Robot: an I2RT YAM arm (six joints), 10 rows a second.
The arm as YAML. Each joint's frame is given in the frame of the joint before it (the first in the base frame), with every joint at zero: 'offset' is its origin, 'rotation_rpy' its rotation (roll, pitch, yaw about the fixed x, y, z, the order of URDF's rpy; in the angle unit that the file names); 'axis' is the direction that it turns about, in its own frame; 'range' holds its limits. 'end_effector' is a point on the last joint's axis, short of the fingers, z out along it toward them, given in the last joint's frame.
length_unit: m
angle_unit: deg
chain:
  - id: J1
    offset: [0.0, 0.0, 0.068]
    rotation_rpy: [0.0, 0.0, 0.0]
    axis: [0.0, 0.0, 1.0]
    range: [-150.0, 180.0]
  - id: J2
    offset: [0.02, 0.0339, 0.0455]
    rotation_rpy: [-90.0, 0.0, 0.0]
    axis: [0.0, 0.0, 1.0]
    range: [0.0, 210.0]
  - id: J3
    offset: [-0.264, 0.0, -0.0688]
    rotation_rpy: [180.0, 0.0, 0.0]
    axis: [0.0, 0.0, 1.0]
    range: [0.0, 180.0]
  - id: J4
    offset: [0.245, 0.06, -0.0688]
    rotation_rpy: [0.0, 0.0, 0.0]
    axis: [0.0, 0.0, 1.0]
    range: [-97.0, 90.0]
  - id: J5
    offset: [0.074, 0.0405, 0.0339]
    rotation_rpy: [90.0, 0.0, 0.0]
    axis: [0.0, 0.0, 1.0]
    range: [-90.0, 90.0]
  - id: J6
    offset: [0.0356, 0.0, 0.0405]
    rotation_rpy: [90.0, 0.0, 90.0]
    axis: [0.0, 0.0, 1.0]
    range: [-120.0, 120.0]
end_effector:
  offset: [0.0, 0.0, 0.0]
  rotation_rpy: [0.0, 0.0, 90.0]
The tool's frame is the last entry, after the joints.
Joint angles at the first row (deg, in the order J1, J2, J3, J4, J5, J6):
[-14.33, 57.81, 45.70, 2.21, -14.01, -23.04]
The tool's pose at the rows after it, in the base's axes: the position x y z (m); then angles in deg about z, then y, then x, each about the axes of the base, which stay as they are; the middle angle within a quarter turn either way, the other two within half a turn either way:
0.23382 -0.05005 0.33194 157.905 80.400 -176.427
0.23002 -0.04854 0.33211 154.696 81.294 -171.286
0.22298 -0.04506 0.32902 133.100 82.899 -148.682
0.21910 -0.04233 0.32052 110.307 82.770 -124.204
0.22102 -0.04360 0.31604 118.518 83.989 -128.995
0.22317 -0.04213 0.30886 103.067 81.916 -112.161
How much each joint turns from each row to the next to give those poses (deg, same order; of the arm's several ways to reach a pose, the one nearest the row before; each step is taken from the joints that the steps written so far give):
[0.09, 0.22, 1.55, -1.34, -0.62, 2.04]
[0.02, -1.08, -0.85, 0.75, -0.74, 2.13]
[0.06, -2.10, -2.67, 3.13, -2.39, 1.53]
[0.10, -1.22, -3.29, 4.12, -2.24, 2.18]
[0.00, 0.50, -0.96, 1.79, 1.30, 3.56]
[0.09, 0.70, -1.67, 3.09, -2.74, 1.51]

